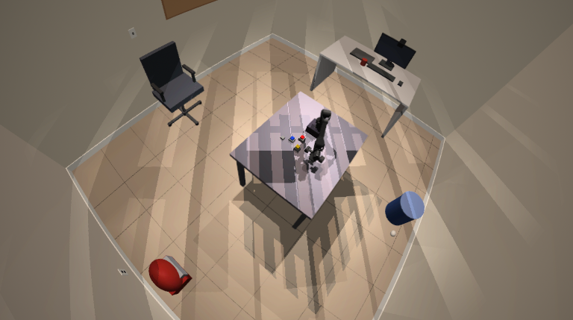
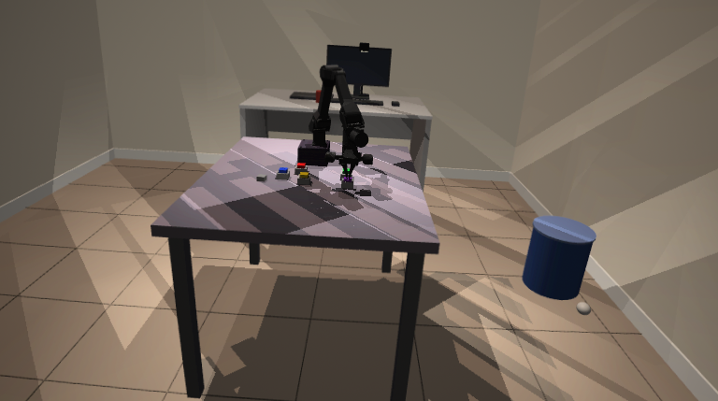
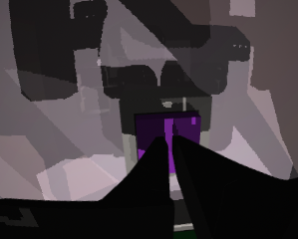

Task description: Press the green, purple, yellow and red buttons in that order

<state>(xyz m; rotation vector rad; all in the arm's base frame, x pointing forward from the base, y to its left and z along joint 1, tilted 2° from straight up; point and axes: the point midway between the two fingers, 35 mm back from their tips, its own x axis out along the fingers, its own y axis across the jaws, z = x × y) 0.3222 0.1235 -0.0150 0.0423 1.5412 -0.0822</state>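
Now: gripper tip 1 cm above the purple button. The rest, counted from my gripper tip: green button 10 cm behind; red button 15 cm behind, 19 cm to the right; yellow button 3 cm behind, 18 cm to the right.
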